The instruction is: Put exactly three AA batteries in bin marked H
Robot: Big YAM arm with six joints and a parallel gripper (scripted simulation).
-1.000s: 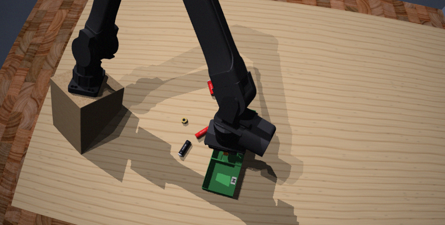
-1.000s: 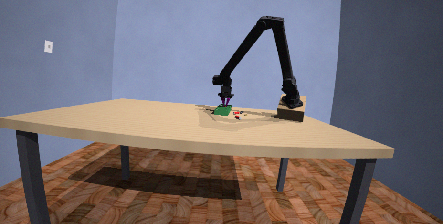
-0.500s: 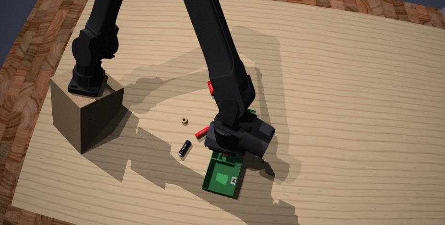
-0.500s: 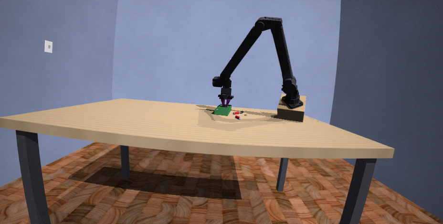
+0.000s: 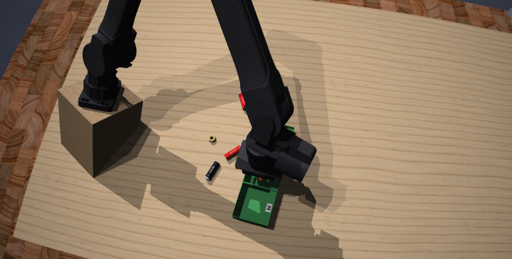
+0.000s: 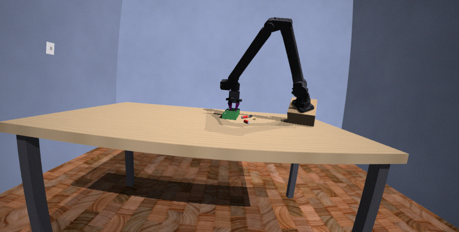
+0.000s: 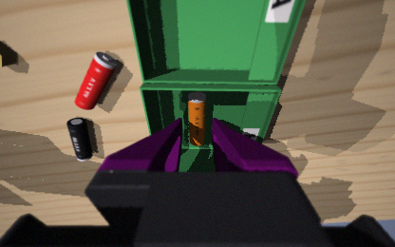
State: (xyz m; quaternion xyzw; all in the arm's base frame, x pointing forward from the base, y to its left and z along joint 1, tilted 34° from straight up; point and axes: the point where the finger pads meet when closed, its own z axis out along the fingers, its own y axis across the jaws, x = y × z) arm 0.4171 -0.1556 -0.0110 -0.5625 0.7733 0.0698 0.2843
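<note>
Right now my hand is 10 mm short of the green bin and 10 mm above it. Round my hand: black AA battery (120 mm behind, 20 mm below); then orange AA battery (10 mm below); then yellow nut (130 mm behind, 80 mm to the left, 20 mm below).
</note>
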